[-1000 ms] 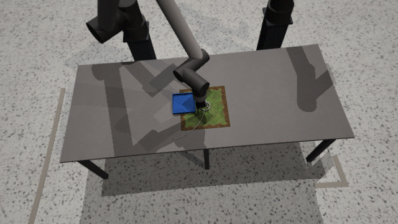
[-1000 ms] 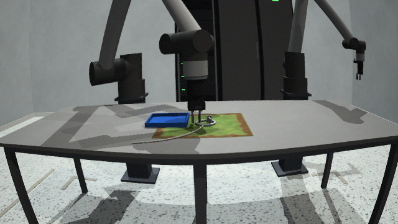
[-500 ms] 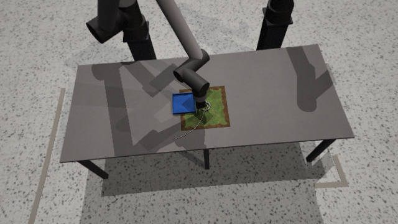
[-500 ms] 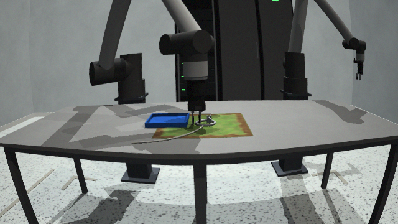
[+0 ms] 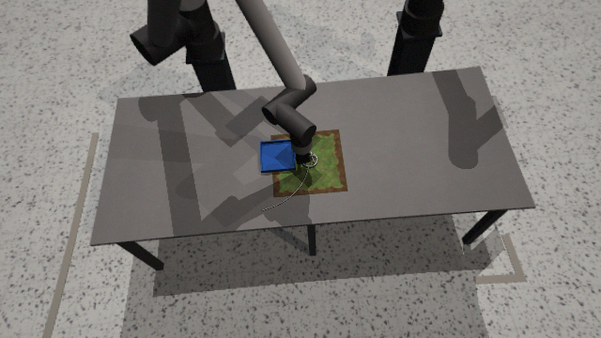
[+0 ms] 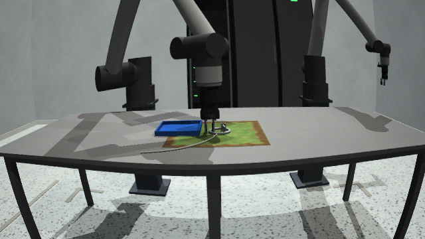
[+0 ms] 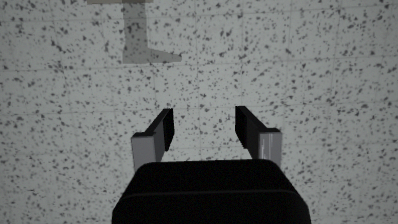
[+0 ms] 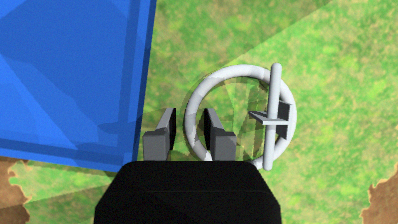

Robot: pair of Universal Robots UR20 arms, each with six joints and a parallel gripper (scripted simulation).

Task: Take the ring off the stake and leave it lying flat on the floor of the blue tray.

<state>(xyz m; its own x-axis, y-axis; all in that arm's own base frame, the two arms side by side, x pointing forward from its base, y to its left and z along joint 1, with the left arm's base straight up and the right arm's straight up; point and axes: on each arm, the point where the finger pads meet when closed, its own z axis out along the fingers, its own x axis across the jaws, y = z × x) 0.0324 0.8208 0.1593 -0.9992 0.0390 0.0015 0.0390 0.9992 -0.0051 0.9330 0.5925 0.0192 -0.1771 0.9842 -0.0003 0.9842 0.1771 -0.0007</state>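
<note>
My right gripper is now 30 mm to the right of the green mat and 30 mm above it. From my right hand the other things lie so: blue tray 50 mm behind, 130 mm to the right, 10 mm below; then pale ring 10 mm behind, 40 mm to the left, 10 mm below; then grey stake 20 mm behind, 60 mm to the left.
</note>
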